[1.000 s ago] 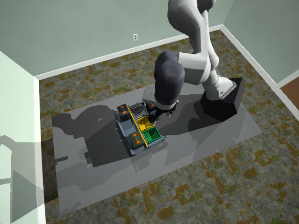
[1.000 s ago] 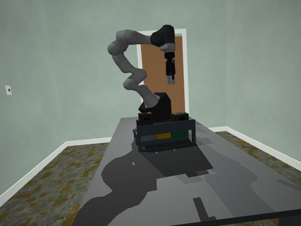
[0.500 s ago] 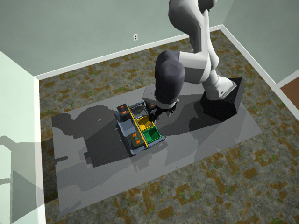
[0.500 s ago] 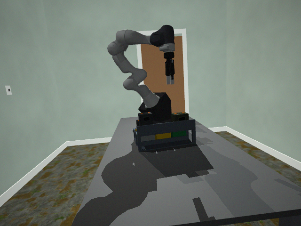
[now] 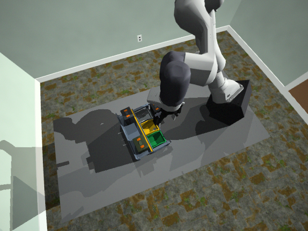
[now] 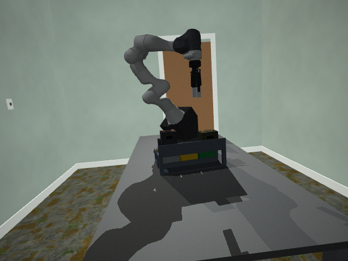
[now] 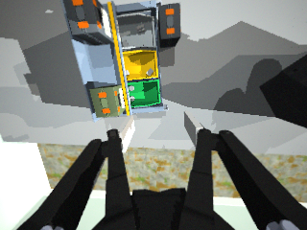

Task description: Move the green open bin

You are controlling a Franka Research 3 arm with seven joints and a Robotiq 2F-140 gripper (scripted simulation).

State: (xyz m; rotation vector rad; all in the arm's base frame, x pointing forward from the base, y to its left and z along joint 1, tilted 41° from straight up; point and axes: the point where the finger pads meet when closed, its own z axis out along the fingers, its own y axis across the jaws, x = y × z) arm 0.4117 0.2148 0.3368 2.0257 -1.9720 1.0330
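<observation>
The green open bin is 80 mm ahead of my hand, 10 mm to the right of it and 370 mm below it. The rest, counted from my hand: yellow rail: 120 mm ahead, 130 mm to the right, 310 mm below; yellow bin: 70 mm ahead, 120 mm to the right, 370 mm below.
</observation>
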